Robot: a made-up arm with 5 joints.
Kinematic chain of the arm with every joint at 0, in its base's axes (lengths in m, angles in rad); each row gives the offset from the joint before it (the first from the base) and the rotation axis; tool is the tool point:
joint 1: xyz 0 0 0.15 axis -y
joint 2: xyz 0 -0.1 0.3 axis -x
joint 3: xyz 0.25 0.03 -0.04 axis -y
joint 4: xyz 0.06 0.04 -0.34 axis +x
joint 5: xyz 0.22 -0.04 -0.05 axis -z
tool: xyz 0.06 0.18 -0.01
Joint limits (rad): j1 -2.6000..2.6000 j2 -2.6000..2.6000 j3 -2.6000..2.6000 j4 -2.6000..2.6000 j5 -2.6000..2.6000
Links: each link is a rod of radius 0.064 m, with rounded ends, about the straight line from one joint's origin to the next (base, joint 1, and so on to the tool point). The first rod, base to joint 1, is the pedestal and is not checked.
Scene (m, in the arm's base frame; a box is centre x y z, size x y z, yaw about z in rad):
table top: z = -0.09
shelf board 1: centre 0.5 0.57 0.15 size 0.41 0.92 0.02 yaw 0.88
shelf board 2: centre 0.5 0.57 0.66 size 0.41 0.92 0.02 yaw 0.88
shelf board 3: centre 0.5 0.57 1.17 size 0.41 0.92 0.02 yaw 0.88
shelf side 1: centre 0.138 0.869 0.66 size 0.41 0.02 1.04 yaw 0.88
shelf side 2: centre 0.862 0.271 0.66 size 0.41 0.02 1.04 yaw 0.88
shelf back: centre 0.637 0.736 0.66 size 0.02 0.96 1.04 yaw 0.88
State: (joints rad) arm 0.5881 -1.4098 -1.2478 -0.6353 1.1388
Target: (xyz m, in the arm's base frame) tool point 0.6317 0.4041 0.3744
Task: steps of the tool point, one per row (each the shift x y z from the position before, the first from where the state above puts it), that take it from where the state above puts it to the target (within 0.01 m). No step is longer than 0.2 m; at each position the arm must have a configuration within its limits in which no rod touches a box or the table.
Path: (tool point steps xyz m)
1: 0.1711 0.0338 0.0716
2: 0.1893 -0.0053 0.0294
3: 0.1895 -0.0439 -0.0187
4: 0.1706 -0.0797 -0.0654

